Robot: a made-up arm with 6 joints.
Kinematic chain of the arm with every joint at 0, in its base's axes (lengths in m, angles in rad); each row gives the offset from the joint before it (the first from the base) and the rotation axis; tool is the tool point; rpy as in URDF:
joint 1: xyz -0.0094 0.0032 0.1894 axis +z
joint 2: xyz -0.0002 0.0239 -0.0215 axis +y
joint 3: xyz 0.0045 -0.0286 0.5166 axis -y
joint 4: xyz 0.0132 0.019 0 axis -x
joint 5: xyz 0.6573 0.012 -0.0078 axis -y
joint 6: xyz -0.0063 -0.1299 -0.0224 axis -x
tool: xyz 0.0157 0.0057 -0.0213 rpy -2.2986 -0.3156 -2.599
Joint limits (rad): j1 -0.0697..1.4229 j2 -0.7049..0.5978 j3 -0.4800..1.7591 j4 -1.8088..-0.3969 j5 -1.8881..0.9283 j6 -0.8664..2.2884
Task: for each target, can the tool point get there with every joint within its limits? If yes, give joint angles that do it. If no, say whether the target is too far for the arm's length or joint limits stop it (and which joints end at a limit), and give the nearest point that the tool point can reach.
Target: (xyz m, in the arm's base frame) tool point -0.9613 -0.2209 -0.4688
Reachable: no: joint limits stop it (at a limit: joint 1, joint 2, joint 3, joint 4) | nearest point -0.0214 0.5116 -0.0548 | short by 1.262 m
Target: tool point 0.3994 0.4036 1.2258
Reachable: yes | joints 0.8368 0.3406 1.5004 -1.0354 0.1417 1.9964
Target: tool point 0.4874 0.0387 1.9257
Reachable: no: too far | nearest point 0.3275 0.0273 1.3600 | short by 0.588 m
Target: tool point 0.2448 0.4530 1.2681
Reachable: yes | joints 1.0640 0.2610 1.4215 -1.1066 0.7082 -0.4048
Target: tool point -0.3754 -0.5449 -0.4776
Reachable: no: joint limits stop it (at a limit: joint 1, joint 2, joint 3) | nearest point 0.4852 -0.0873 -0.0560 | short by 1.062 m
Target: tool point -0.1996 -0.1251 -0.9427
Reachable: no: joint limits stop it (at a limit: joint 1, joint 2, joint 3, joint 5) | nearest point 0.0319 0.5071 -0.0906 | short by 1.086 m
